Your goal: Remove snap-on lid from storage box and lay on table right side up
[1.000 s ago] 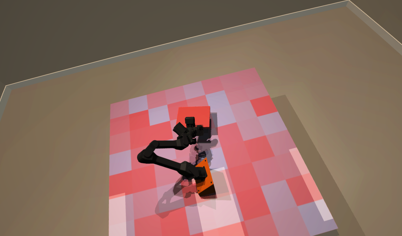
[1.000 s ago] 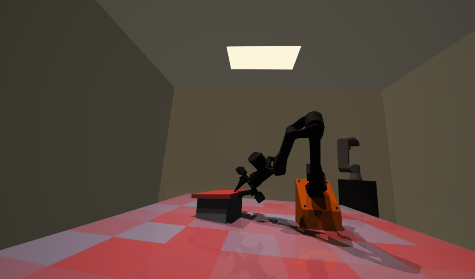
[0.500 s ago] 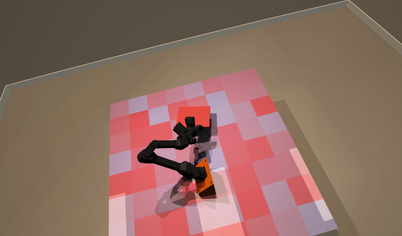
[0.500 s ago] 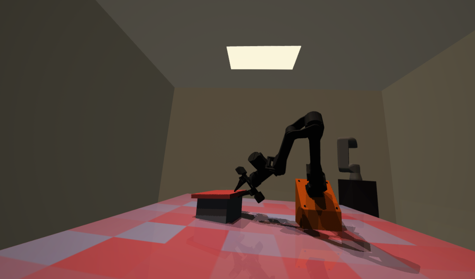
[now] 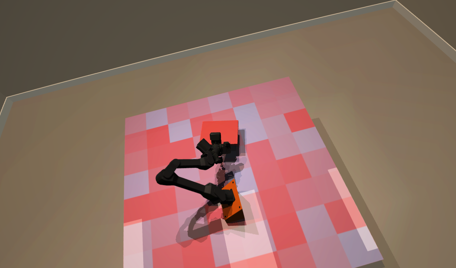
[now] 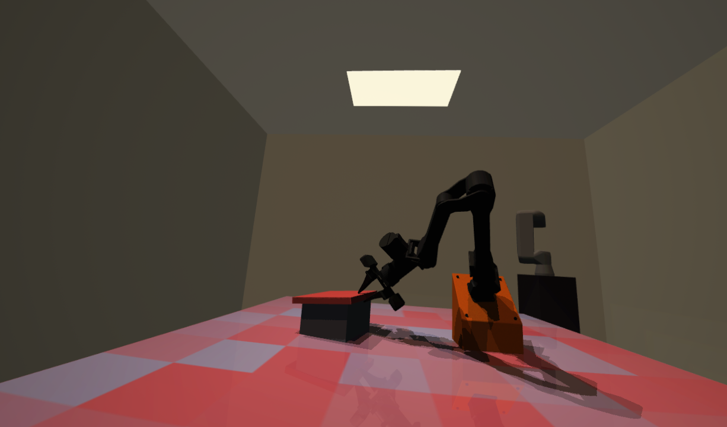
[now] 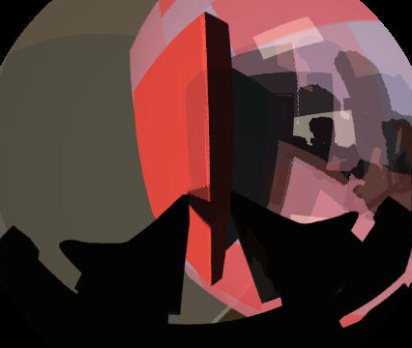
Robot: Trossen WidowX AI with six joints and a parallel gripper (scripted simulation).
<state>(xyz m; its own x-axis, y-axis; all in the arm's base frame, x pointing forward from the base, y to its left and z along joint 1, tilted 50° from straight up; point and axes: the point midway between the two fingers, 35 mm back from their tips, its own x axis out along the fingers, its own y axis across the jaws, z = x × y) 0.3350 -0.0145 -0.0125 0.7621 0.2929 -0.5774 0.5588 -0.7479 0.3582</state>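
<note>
My gripper tip is now 7 cm short of the lid and 3 cm to the left of it. The rest, counted from my gripper tip: storage box 7 cm ahead, 6 cm below, 2 cm to the right.
</note>
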